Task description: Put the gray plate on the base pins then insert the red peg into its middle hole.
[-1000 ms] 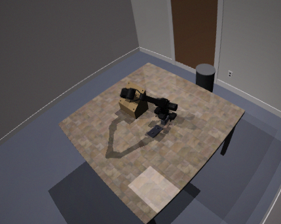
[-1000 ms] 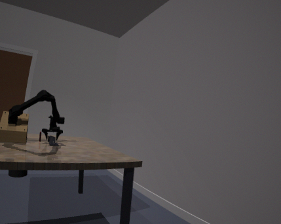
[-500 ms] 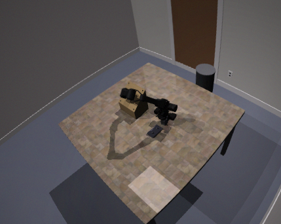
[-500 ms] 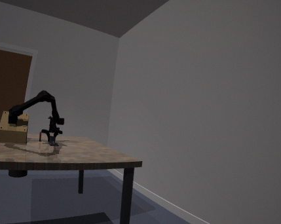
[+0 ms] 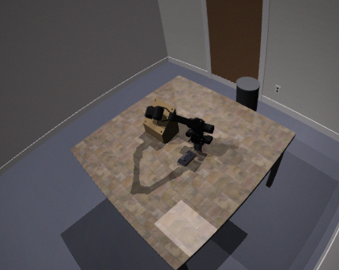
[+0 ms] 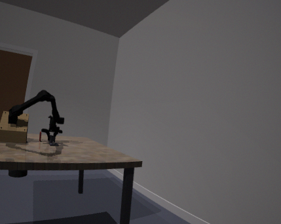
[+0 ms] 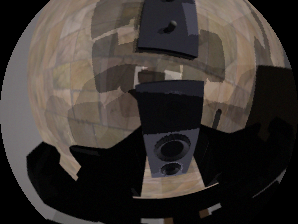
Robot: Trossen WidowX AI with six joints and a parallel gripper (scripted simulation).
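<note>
Right now the dark base is 140 mm to the right of my gripper tip and 10 mm below it. From my gripper tip the other things lie so: gray plate 30 mm above; then red peg 100 mm behind, 50 mm to the left, 30 mm above.
</note>
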